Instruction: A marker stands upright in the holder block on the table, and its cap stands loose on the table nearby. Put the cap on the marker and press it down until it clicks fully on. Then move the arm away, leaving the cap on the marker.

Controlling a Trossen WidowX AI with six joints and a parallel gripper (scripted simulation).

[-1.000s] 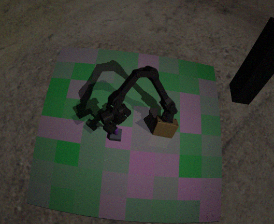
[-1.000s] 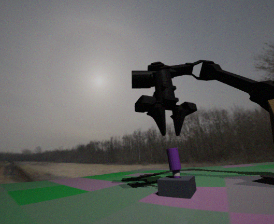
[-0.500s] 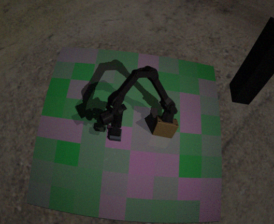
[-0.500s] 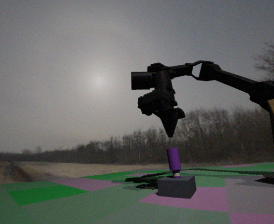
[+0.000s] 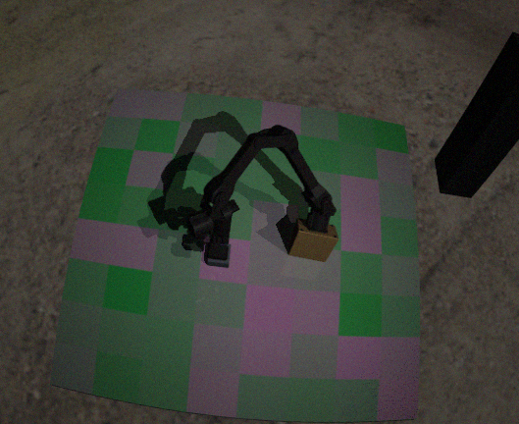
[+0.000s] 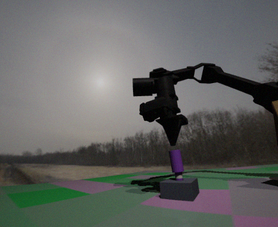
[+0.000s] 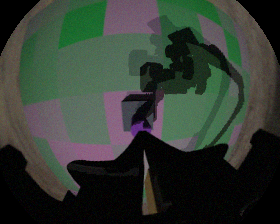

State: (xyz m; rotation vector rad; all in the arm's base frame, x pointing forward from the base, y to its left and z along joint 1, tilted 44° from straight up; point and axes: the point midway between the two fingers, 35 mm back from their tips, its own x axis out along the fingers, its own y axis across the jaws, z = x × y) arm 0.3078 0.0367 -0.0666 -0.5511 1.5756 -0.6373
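The purple marker is 10 mm behind my gripper tip and 50 mm below it. From my gripper tip the other things lie so: purple cap (40 mm below); then dark grey holder block (10 mm behind, 100 mm below).
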